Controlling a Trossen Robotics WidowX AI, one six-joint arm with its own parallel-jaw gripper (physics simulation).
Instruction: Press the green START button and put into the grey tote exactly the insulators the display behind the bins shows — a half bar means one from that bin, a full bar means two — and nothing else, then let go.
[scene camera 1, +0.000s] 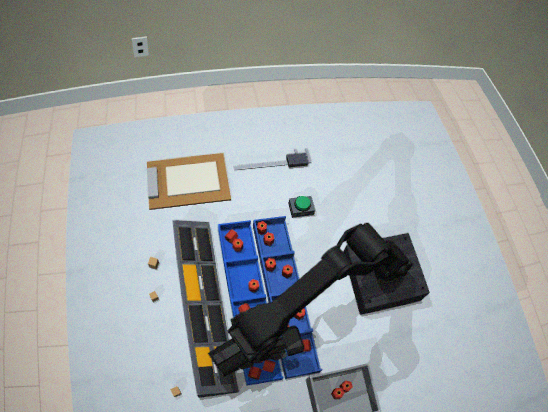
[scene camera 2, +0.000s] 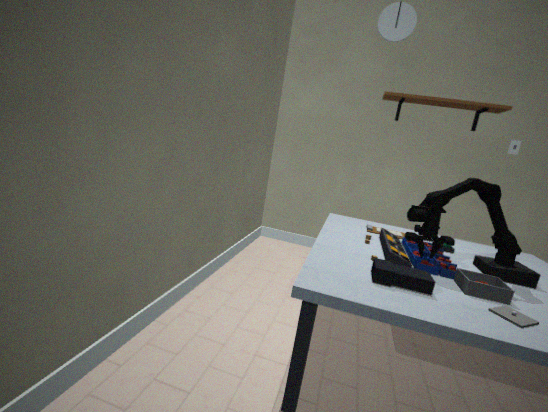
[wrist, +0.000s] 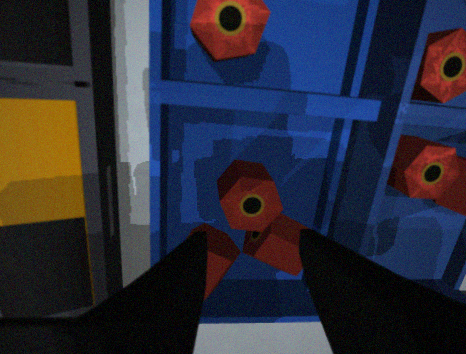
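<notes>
My gripper (scene camera 2: 428, 253) (wrist: 253, 241) is partly open and empty, low at the near-end bin beside the display. In the wrist view that bin holds an upright red insulator (wrist: 252, 205) ahead of the fingertips and a lying insulator (wrist: 282, 247) near the right finger. Another lying insulator (wrist: 220, 255) is partly hidden by the left finger. The display (scene camera 1: 180, 260) shows a full orange bar in its second row, left, and half bars in its fourth row; the arm covers part there. The green START button (scene camera 1: 302, 203) stands beyond the bins. The grey tote (scene camera 1: 370, 387) (scene camera 2: 480, 291) holds two insulators (scene camera 1: 338, 393) (scene camera 1: 346, 385).
The blue bins (scene camera 1: 241, 261) (wrist: 320, 102) stand in two columns, with more insulators. A clipboard (scene camera 1: 192, 178), calipers (scene camera 1: 298, 160) and small wooden cubes (scene camera 1: 153, 262) lie on the table. A long black box (scene camera 2: 402, 276) stands near the display; a flat grey plate (scene camera 2: 515, 317) lies near the tote.
</notes>
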